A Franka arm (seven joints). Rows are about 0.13 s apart.
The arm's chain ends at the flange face. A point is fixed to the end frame.
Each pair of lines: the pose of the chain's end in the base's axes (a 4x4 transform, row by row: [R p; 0 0 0 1], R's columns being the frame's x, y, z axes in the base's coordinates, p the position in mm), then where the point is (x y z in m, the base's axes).
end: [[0.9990 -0.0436 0.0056 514.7], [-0.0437 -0.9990 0.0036 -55.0], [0.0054 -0.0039 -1.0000 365.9], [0 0 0 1]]
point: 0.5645 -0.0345 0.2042
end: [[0.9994 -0.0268 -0.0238 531.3], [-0.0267 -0.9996 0.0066 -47.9], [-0.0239 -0.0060 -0.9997 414.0], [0 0 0 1]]
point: 0.5760 -0.0261 0.2510
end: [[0.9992 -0.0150 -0.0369 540.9], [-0.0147 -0.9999 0.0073 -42.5], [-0.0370 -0.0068 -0.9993 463.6], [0 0 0 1]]
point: 0.5832 -0.0200 0.3001
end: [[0.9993 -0.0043 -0.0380 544.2], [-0.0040 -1.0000 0.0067 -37.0], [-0.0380 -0.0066 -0.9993 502.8], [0 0 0 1]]
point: 0.5861 -0.0141 0.3392
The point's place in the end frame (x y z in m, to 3 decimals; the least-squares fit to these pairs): 0.048 -0.022 0.162
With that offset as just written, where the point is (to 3 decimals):
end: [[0.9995 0.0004 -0.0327 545.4], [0.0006 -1.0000 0.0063 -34.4], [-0.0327 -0.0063 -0.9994 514.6], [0 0 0 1]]
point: 0.588 -0.011 0.351
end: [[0.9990 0.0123 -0.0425 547.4], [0.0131 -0.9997 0.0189 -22.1], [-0.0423 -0.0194 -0.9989 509.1], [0 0 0 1]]
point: 0.588 0.004 0.346
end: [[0.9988 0.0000 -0.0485 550.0], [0.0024 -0.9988 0.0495 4.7], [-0.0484 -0.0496 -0.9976 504.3], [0 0 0 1]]
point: 0.590 0.035 0.341
